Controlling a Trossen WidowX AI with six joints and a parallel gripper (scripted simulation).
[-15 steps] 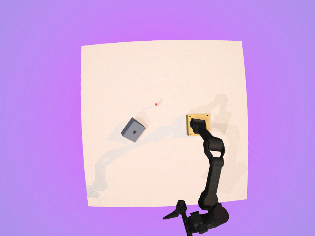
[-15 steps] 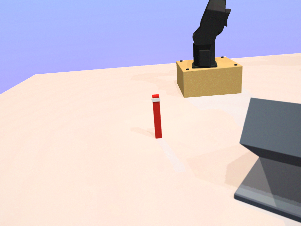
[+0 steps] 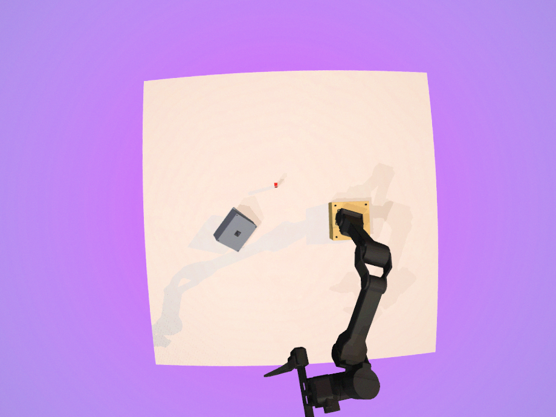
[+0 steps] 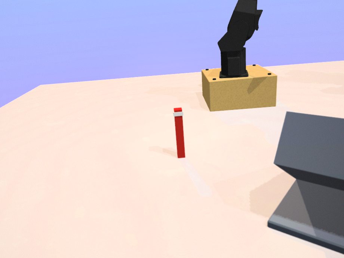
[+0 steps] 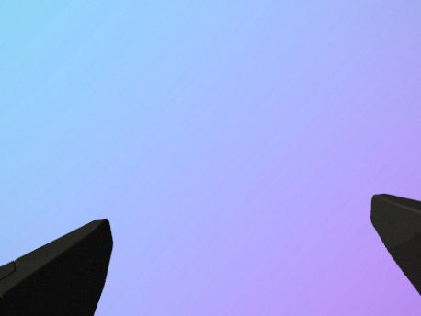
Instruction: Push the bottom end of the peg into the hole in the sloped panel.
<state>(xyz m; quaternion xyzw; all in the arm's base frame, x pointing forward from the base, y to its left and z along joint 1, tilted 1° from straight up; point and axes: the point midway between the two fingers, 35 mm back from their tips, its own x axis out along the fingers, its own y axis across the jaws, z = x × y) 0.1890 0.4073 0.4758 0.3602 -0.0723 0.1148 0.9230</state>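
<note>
Right now the red peg is 6 cm ahead of my gripper tip, 49 cm to the right of it and 50 cm below it. From my gripper tip the other things lie so: grey sloped panel (19 cm ahead, 29 cm to the right, 50 cm below).
</note>
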